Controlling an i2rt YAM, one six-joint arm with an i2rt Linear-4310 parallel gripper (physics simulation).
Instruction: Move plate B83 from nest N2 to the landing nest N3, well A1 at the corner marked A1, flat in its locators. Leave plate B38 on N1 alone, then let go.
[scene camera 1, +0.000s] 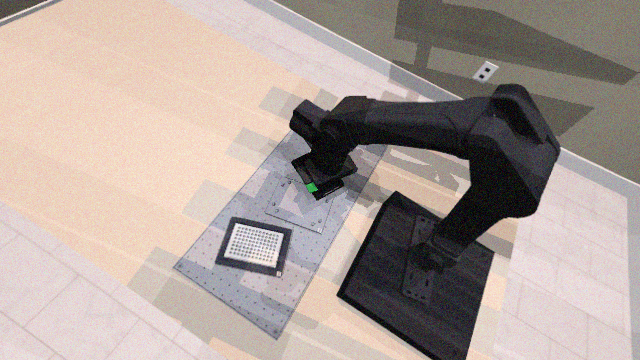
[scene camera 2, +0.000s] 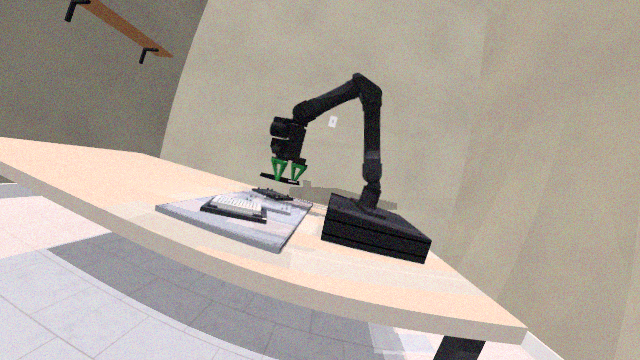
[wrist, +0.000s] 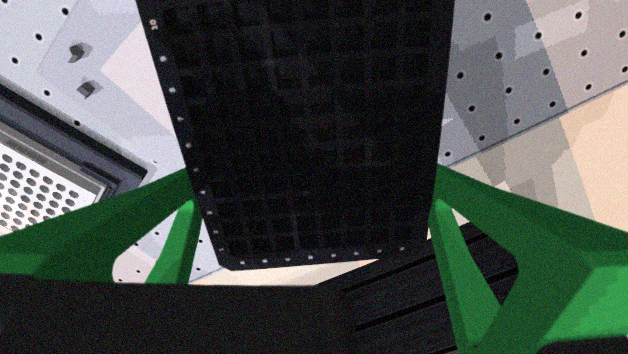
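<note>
My gripper (scene camera 1: 325, 190) (scene camera 2: 286, 180) (wrist: 314, 177) is shut on black plate B83 (scene camera 2: 272, 176) (wrist: 320, 125), with a green finger at each long side. The plate hangs roughly level above the board; in scene camera 1 the gripper mostly hides it. A pale nest (scene camera 1: 295, 212) (scene camera 2: 282, 208) with small locator pegs lies partly below the gripper, a small corner label on it. White plate B38 (scene camera 1: 255, 245) (scene camera 2: 235, 205) (wrist: 30, 190) sits in a dark frame at the near end of the board. A dark nest (scene camera 2: 265, 192) stands at the back. I cannot read nest names.
The perforated board (scene camera 1: 200, 260) (scene camera 2: 284, 242) (wrist: 530, 100) carries the nests and lies on the wooden table (scene camera 1: 125, 125) (scene camera 2: 320, 272). The black robot base (scene camera 1: 380, 280) (scene camera 2: 370, 235) stands beside the board. The dark frame around B38 is close to the pale nest.
</note>
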